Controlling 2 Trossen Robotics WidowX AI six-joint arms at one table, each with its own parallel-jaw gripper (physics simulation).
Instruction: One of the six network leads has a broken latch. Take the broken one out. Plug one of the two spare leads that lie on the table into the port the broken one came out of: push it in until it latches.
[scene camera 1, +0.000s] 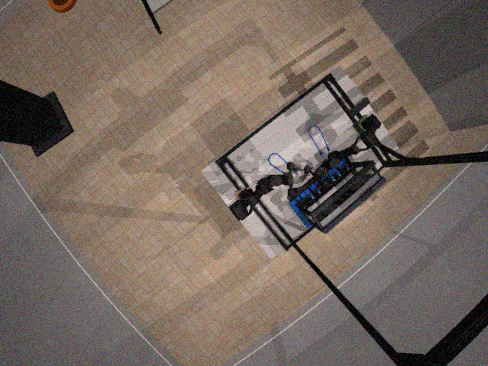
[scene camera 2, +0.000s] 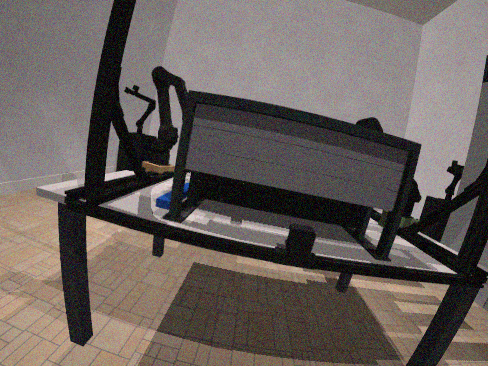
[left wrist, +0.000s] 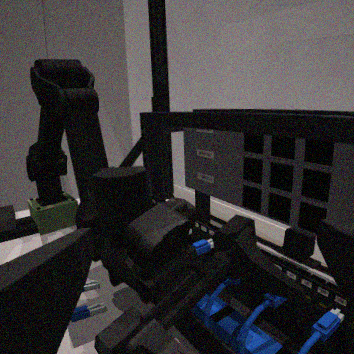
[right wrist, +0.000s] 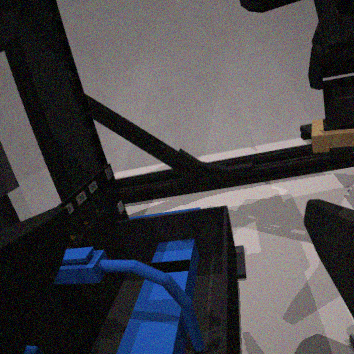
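The black rack (scene camera 1: 351, 196) (scene camera 2: 297, 160) stands at the table's edge, and its port panel (left wrist: 214, 165) faces both arms. Blue leads are plugged in low along its front; their plugs show in the left wrist view (left wrist: 203, 246) (left wrist: 328, 321) and in the right wrist view (right wrist: 79, 267). I cannot tell which latch is broken. Two spare blue leads (scene camera 1: 277, 154) (scene camera 1: 315, 126) lie looped on the table, and their plugs (left wrist: 86, 310) lie beside the right arm. My left gripper (scene camera 1: 296, 173) is open and empty, hovering in front of the rack. My right gripper (scene camera 1: 312, 171) is open and empty, close over the plugged leads.
A blue cable tray (scene camera 1: 301, 214) (scene camera 2: 168, 199) (right wrist: 165, 309) lies under the plugged leads. Black frame rails (scene camera 1: 264, 214) border the table. The left arm's tan base (scene camera 2: 157, 167) and the right arm's green base (left wrist: 53, 214) sit at opposite ends.
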